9 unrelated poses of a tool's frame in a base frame.
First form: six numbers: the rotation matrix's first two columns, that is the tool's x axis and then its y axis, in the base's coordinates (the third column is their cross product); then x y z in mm.
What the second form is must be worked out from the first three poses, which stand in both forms.
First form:
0.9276, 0.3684, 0.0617, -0.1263, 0.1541, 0.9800, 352, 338, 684
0.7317, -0.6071, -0.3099, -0.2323, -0.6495, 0.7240, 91, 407, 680
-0.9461, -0.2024, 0.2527, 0.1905, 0.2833, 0.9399, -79, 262, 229
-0.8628, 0.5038, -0.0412, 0.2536, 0.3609, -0.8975, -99, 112, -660
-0.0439, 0.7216, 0.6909, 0.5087, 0.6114, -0.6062, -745, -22, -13
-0.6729, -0.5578, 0.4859, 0.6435, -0.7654, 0.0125, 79, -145, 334
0.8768, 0.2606, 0.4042, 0.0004, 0.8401, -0.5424, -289, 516, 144
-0.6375, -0.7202, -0.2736, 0.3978, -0.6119, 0.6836, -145, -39, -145
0.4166, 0.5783, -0.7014, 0.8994, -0.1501, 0.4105, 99, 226, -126
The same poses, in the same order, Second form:
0.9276, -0.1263, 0.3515, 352; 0.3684, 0.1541, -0.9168, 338; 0.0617, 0.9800, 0.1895, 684; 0, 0, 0, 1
0.7317, -0.2323, -0.6408, 91; -0.6071, -0.6495, -0.4578, 407; -0.3099, 0.7240, -0.6163, 680; 0, 0, 0, 1
-0.9461, 0.1905, -0.2618, -79; -0.2024, 0.2833, 0.9374, 262; 0.2527, 0.9399, -0.2295, 229; 0, 0, 0, 1
-0.8628, 0.2536, -0.4373, -99; 0.5038, 0.3609, -0.7848, 112; -0.0412, -0.8975, -0.4391, -660; 0, 0, 0, 1
-0.0439, 0.5087, -0.8599, -745; 0.7216, 0.6114, 0.3248, -22; 0.6909, -0.6062, -0.3939, -13; 0, 0, 0, 1
-0.6729, 0.6435, 0.3649, 79; -0.5578, -0.7654, 0.3211, -145; 0.4859, 0.0125, 0.8740, 334; 0, 0, 0, 1
0.8768, 0.0004, -0.4809, -289; 0.2606, 0.8401, 0.4757, 516; 0.4042, -0.5424, 0.7365, 144; 0, 0, 0, 1
-0.6375, 0.3978, -0.6597, -145; -0.7202, -0.6119, 0.3270, -39; -0.2736, 0.6836, 0.6766, -145; 0, 0, 0, 1
0.4166, 0.8994, 0.1321, 99; 0.5783, -0.1501, -0.8019, 226; -0.7014, 0.4105, -0.5827, -126; 0, 0, 0, 1

